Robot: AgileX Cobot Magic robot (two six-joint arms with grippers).
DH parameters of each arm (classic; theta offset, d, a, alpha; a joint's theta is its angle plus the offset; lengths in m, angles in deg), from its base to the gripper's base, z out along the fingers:
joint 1: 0 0.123 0 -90
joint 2: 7.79 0 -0.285 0
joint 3: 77.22 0 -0.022 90
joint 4: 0 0.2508 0 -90
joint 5: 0 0 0.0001 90
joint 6: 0 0.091 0 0
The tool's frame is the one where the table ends.
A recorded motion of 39 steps. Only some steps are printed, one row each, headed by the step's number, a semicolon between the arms.
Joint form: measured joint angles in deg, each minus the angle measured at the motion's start. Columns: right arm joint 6, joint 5, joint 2, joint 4, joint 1, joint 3; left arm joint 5, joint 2, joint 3, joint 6, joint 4, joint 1.
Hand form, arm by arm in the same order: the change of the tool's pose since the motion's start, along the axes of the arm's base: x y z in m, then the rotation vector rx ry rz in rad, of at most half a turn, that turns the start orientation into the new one. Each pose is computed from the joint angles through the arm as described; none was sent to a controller.
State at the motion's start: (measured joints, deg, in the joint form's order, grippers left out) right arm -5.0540 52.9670 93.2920 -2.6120 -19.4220 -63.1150; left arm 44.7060 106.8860 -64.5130 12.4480 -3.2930 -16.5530
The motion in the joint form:
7: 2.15 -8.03 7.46 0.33 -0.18 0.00; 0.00 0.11 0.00 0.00 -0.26 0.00
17: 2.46 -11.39 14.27 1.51 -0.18 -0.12; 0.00 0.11 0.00 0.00 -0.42 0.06
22: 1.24 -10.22 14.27 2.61 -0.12 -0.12; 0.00 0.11 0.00 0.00 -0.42 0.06
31: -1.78 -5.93 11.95 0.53 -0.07 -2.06; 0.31 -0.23 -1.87 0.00 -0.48 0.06
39: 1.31 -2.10 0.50 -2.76 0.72 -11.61; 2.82 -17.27 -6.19 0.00 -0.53 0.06
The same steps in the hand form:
7: 0.0220 -0.0081 -0.0393 0.0112 -0.0157 -0.0374; 0.0000 -0.0003 -0.0006 -0.0029 0.0029 0.0028
17: 0.0329 -0.0105 -0.0781 0.0473 0.0333 -0.0539; 0.0001 -0.0001 -0.0006 -0.0050 0.0035 0.0055
22: 0.0317 -0.0084 -0.0784 0.0645 0.0495 -0.0442; 0.0001 -0.0001 -0.0006 -0.0050 0.0035 0.0055
31: 0.0304 -0.0102 -0.0578 0.0279 0.0646 0.0284; 0.0063 -0.0021 0.0088 -0.0155 -0.0280 0.0057
39: 0.0331 -0.0106 0.0535 -0.1110 -0.2068 0.0094; -0.0147 0.0039 0.1297 -0.1118 -0.3427 0.0023

